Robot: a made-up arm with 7 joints.
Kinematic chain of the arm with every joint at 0, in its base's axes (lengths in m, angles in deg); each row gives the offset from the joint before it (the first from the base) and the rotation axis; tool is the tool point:
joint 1: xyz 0 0 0.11 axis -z
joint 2: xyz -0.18 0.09 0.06 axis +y
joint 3: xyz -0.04 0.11 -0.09 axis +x
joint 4: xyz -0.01 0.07 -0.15 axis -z
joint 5: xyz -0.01 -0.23 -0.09 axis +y
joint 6: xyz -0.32 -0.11 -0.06 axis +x
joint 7: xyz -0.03 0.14 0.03 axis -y
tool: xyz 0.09 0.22 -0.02
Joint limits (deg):
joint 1: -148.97..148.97
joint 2: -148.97..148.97
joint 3: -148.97..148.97
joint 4: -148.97..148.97
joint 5: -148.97..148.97
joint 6: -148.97..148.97
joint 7: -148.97..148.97
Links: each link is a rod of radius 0.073 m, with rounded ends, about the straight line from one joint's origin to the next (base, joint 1, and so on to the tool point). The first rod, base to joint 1, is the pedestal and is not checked.
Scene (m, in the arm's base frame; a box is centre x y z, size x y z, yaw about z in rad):
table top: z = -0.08
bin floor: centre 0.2 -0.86 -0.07 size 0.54 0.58 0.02 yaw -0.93
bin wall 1: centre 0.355 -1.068 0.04 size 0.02 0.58 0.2 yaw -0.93
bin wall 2: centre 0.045 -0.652 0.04 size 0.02 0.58 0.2 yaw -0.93
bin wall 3: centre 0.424 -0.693 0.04 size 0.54 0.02 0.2 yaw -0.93
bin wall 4: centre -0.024 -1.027 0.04 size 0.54 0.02 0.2 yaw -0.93
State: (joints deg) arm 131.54 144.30 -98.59 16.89 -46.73 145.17 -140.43
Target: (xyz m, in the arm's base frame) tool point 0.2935 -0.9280 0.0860
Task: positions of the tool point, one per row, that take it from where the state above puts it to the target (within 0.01 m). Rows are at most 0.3 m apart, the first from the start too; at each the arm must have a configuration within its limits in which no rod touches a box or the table.
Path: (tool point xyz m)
1: -0.5259 -0.1910 0.4587
2: -0.4583 -0.1303 0.6845
3: -0.3213 -0.1355 0.8753
4: -0.1437 -0.2128 1.0025
5: 0.0401 -0.3519 1.0446
6: 0.1987 -0.5284 0.9918
7: 0.3076 -0.7081 0.8475
8: 0.3558 -0.8541 0.6289
9: 0.3460 -0.9344 0.3637
10: 0.2935 -0.9280 0.0860

